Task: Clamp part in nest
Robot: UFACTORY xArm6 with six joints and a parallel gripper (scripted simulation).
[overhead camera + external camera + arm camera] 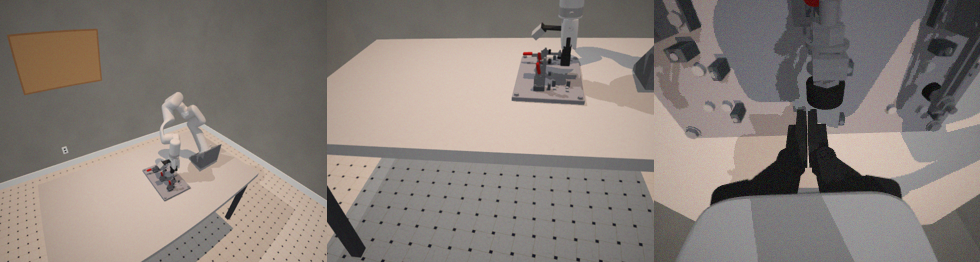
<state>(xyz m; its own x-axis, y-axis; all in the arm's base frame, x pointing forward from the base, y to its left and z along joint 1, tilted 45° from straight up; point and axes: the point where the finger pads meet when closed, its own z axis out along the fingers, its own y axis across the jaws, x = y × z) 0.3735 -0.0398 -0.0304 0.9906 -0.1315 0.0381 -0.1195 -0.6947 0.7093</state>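
Right now the flat grey part is 1 cm to the right of my hand and 5 cm below it. From my hand the other things lie so: grey fixture plate: 5 cm ahead, 2 cm to the right, 7 cm below.
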